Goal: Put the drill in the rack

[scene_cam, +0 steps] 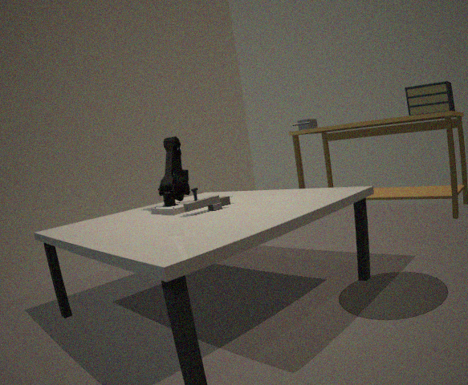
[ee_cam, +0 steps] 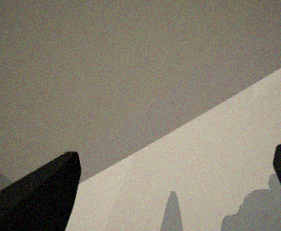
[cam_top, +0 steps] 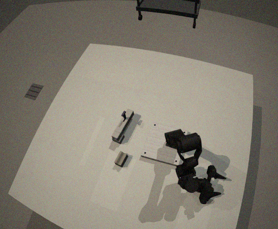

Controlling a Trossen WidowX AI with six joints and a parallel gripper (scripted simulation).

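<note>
Now: gripper tip 600 mm short of the blue key, 170 mm to the left of it and 10 mm below it. The rest, counted from my gripper tip: grey fixture block (600 mm ahead, 140 mm to the right, 40 mm below); rack (540 mm ahead, 30 mm to the left, 60 mm below).
</note>
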